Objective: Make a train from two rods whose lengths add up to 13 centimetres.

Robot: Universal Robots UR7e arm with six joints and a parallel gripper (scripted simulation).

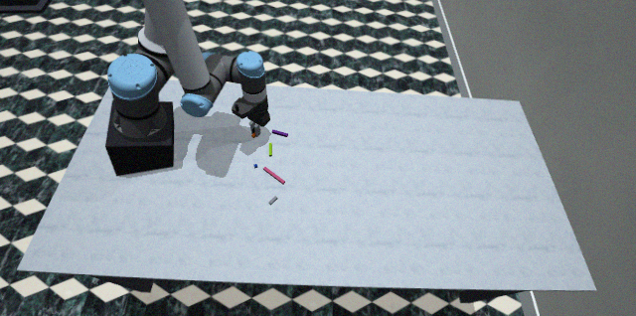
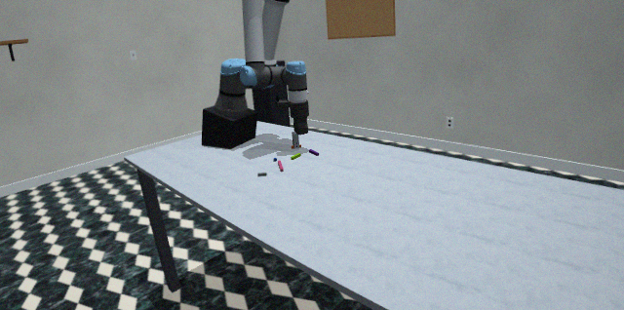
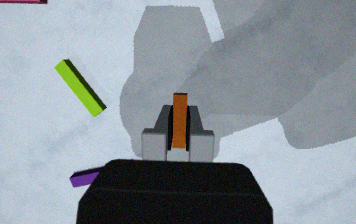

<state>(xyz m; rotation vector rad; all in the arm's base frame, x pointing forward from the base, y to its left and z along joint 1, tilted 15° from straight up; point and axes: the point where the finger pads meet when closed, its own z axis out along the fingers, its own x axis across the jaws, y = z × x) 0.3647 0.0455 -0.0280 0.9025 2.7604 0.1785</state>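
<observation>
Right now my hand is 1 cm above the orange rod. Round my hand: small blue rod: 13 cm to the right, 3 cm below; then purple rod: 9 cm ahead, 1 cm to the left, 3 cm below; then lime rod: 5 cm ahead, 6 cm to the right, 3 cm below.
</observation>
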